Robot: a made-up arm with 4 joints.
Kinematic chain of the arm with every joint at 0, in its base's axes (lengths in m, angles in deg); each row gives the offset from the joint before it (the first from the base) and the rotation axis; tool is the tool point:
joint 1: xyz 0 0 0.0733 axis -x
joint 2: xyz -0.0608 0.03 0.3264 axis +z
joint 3: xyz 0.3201 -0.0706 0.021 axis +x
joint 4: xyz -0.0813 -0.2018 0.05 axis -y
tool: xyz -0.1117 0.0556 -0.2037
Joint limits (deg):
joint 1: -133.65..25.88
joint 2: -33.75..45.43
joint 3: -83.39..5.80
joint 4: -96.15..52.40
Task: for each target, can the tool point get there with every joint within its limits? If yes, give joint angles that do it. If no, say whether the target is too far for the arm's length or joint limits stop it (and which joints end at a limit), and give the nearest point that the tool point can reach.
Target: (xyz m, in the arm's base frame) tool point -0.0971 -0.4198 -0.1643
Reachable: yes | joints -103.38 -14.76 -34.97 -58.63
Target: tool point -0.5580 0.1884 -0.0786
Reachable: no: joint limits stop it (at a limit: joint 1, joint 2, joint 3) | nearest point -0.1307 -0.0564 -0.2183 | short by 0.512 m
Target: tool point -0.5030 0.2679 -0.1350
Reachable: no: joint limits stop it (at a limit: joint 1, joint 2) | nearest point -0.1120 -0.0266 -0.2253 | short by 0.498 m
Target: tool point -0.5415 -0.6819 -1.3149
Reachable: no: too far | nearest point -0.1270 -0.2888 -0.4178 | short by 1.064 m
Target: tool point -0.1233 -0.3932 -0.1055
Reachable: yes | joints -90.82 -19.02 -6.11 -57.04
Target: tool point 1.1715 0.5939 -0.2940
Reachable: no: too far | nearest point 0.3209 0.1856 0.1808 | short by 1.056 m
